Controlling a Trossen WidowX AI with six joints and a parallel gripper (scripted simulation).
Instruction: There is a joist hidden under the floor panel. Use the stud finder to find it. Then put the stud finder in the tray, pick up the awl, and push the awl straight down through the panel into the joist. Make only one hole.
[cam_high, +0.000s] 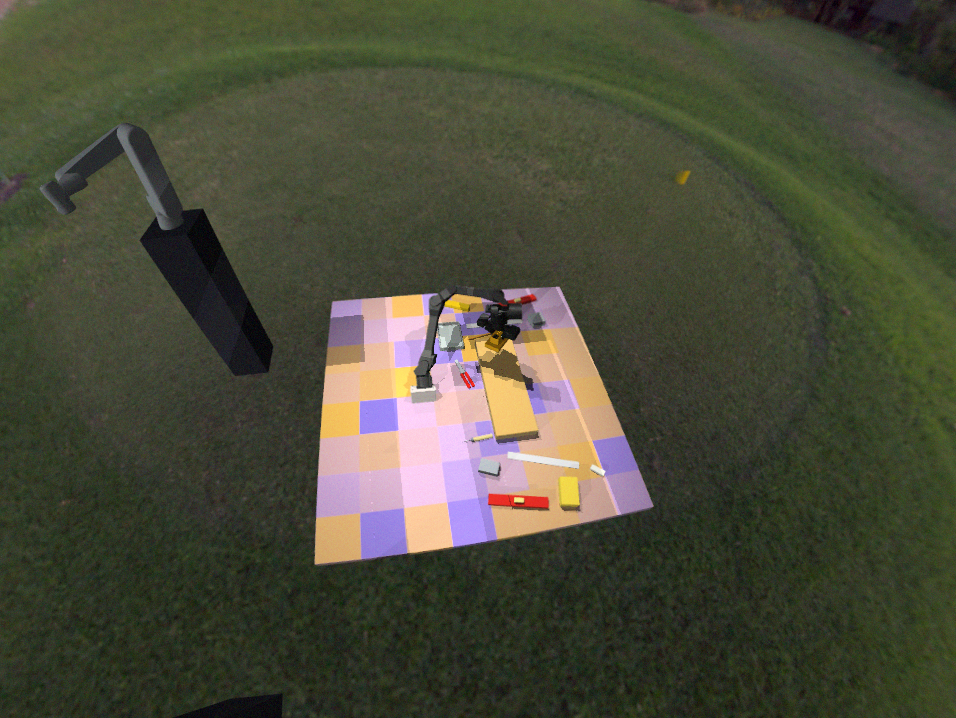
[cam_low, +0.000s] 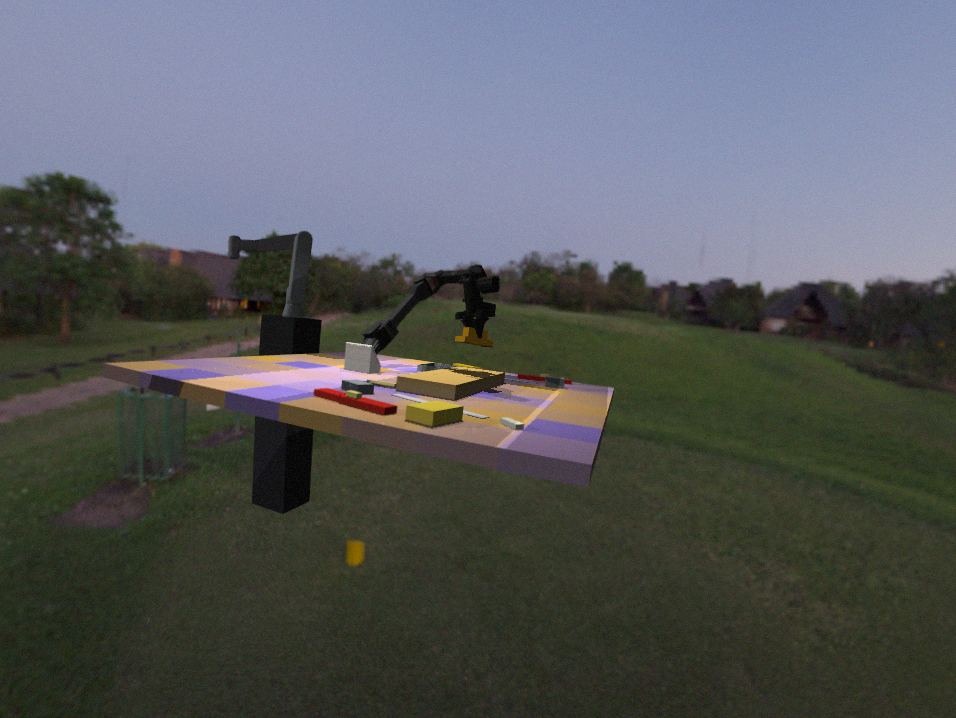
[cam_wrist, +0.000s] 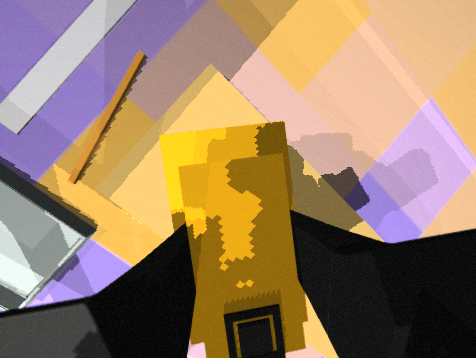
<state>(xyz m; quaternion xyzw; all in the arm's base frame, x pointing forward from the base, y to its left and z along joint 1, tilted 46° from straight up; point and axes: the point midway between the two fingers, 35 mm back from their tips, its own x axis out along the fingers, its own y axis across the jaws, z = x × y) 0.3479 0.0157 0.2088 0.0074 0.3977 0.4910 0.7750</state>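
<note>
Right now my gripper tip is 200 mm past the grey tray, 160 mm to the right of it and 140 mm above it. Round my gripper tip: grey block 540 mm to the right, 150 mm below, 140 mm behind; then awl 410 mm to the right, 170 mm behind, 150 mm below; then yellow stud finder 20 mm to the right, 20 mm behind, 20 mm above.
</note>
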